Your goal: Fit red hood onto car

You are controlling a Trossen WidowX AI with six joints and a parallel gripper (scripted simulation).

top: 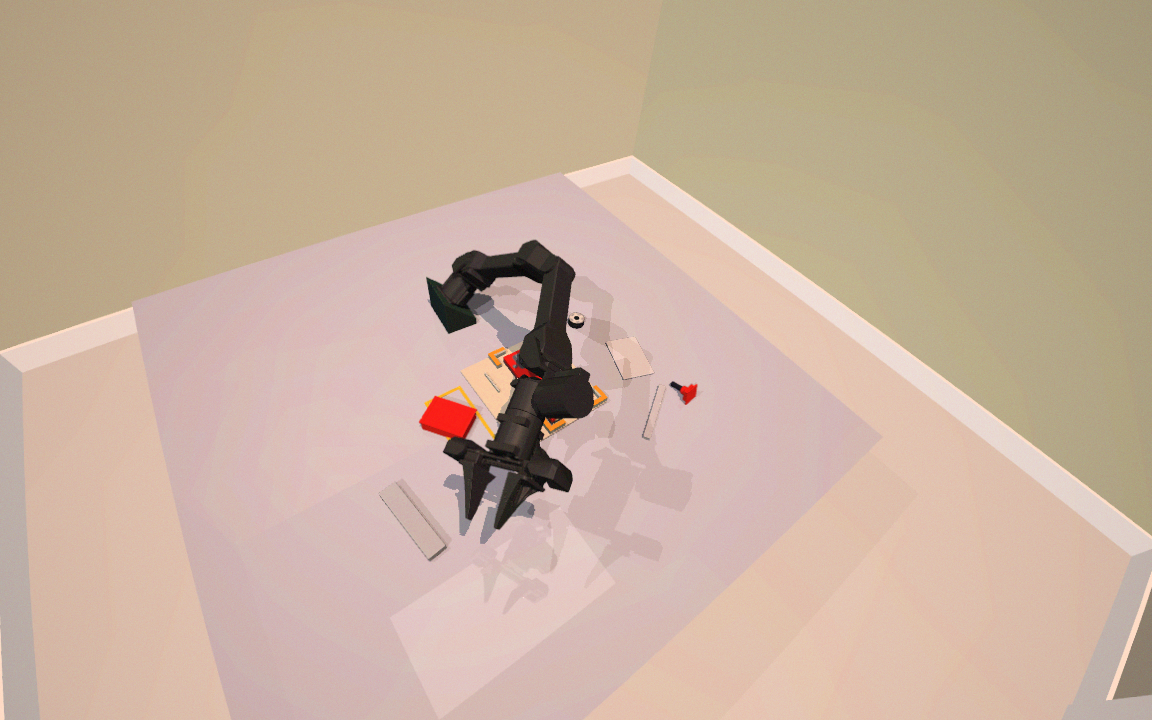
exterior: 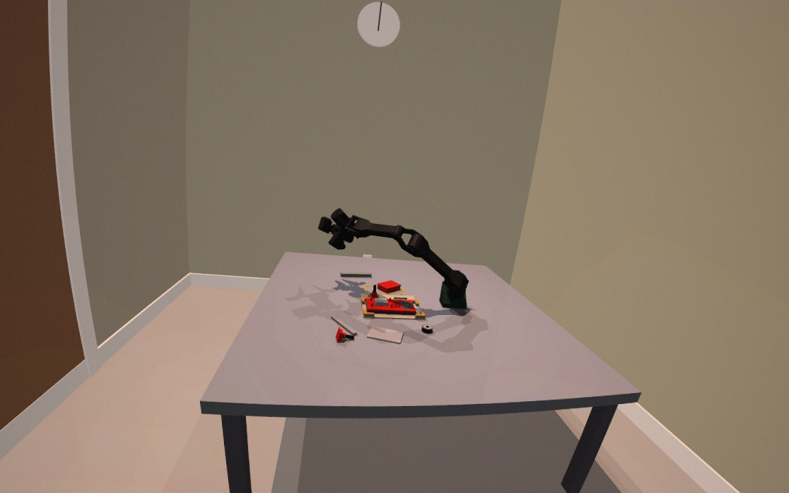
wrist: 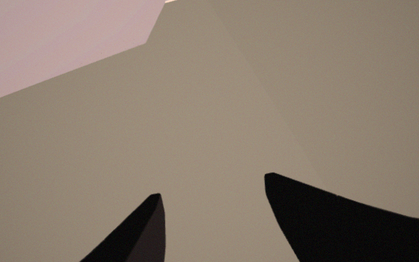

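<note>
Now: the red hood 31 cm behind my gripper tip, 11 cm to the left of it and 23 cm below it. The rest, counted from my gripper tip: grey engine block: 22 cm behind, 34 cm to the left, 22 cm below; then long grey block: 17 cm behind, 5 cm to the right, 24 cm below; then grey holder: 21 cm behind, 22 cm to the left, 21 cm below.
</note>
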